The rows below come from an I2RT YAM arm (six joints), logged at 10 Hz.
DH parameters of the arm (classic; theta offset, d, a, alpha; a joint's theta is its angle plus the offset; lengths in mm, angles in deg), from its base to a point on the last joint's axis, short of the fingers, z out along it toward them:
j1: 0 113.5 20 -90
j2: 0 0 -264 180
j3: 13.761 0 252.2 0
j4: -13.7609 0 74 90
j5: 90 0 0 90
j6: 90 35.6 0 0
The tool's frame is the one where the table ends.
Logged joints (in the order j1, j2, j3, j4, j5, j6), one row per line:
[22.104 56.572 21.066 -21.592 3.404 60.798]
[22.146 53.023 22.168 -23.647 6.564 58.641]
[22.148 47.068 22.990 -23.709 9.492 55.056]
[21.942 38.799 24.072 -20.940 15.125 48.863]
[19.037 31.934 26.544 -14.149 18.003 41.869]
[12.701 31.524 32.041 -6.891 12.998 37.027]
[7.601 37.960 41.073 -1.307 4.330 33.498]
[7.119 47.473 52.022 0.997 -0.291 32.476]
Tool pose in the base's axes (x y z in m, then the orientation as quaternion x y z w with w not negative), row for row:
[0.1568 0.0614 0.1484 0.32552 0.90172 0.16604 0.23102]
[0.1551 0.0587 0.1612 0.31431 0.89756 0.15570 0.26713]
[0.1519 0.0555 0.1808 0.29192 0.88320 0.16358 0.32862]
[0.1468 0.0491 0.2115 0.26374 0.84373 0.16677 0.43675]
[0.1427 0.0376 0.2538 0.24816 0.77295 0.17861 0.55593]
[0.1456 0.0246 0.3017 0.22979 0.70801 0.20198 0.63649]
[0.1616 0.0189 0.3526 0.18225 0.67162 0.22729 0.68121]
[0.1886 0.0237 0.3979 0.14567 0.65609 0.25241 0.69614]
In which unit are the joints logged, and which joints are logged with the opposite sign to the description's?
The joints are logged in degrees. Opposite sign: none.
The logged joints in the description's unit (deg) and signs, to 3 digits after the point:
[22.104 56.572 21.066 -21.592 3.404 60.798]
[22.146 53.023 22.168 -23.647 6.564 58.641]
[22.148 47.068 22.990 -23.709 9.492 55.056]
[21.942 38.799 24.072 -20.940 15.125 48.863]
[19.037 31.934 26.544 -14.149 18.003 41.869]
[12.701 31.524 32.041 -6.891 12.998 37.027]
[7.601 37.960 41.073 -1.307 4.330 33.498]
[7.119 47.473 52.022 0.997 -0.291 32.476]

